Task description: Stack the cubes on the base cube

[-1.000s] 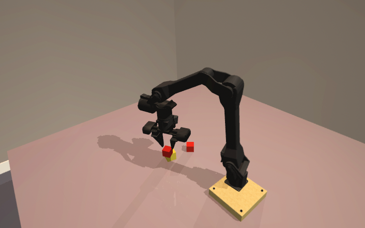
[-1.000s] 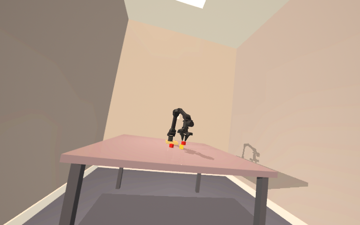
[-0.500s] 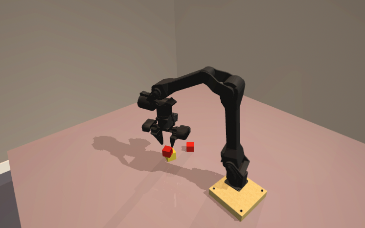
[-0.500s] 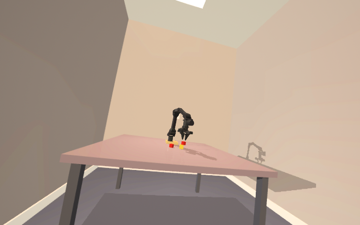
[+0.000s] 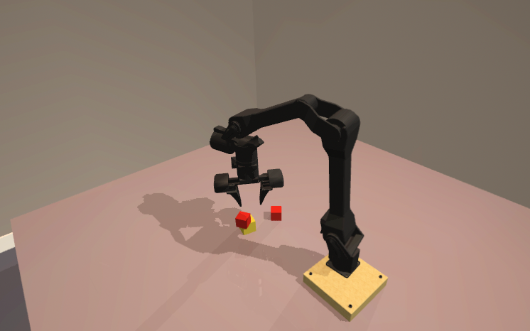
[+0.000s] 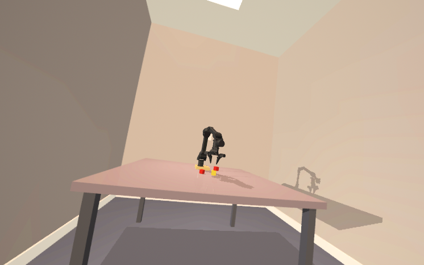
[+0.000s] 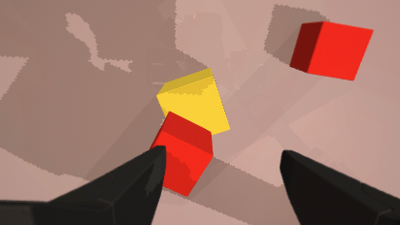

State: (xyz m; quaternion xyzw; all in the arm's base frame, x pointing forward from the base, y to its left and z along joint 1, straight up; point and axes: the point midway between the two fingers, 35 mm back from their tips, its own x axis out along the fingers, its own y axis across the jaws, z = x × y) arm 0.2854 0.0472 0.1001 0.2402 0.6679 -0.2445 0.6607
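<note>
The yellow base cube lies 7 cm below my gripper tip, 1 cm to the left of it and 1 cm ahead of it.
</note>
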